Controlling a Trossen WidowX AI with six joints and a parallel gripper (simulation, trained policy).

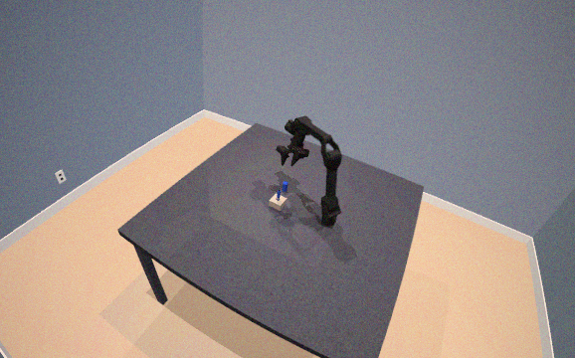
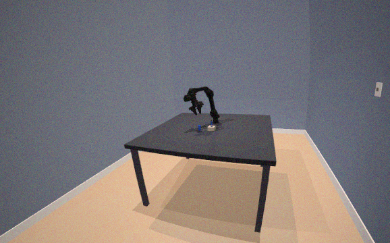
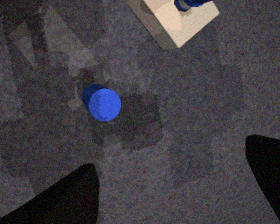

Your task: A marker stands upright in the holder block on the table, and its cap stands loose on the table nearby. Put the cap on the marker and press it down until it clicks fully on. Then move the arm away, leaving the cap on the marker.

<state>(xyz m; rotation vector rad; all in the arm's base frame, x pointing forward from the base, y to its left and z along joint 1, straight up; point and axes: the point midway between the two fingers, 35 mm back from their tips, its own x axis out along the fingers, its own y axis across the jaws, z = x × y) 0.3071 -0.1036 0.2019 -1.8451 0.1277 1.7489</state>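
The blue cap is 140 mm below my gripper tip and 10 mm behind it. Also, from my gripper tip: holder block 150 mm below, 120 mm to the left, 30 mm behind; blue marker 120 mm to the left, 90 mm below, 30 mm behind.
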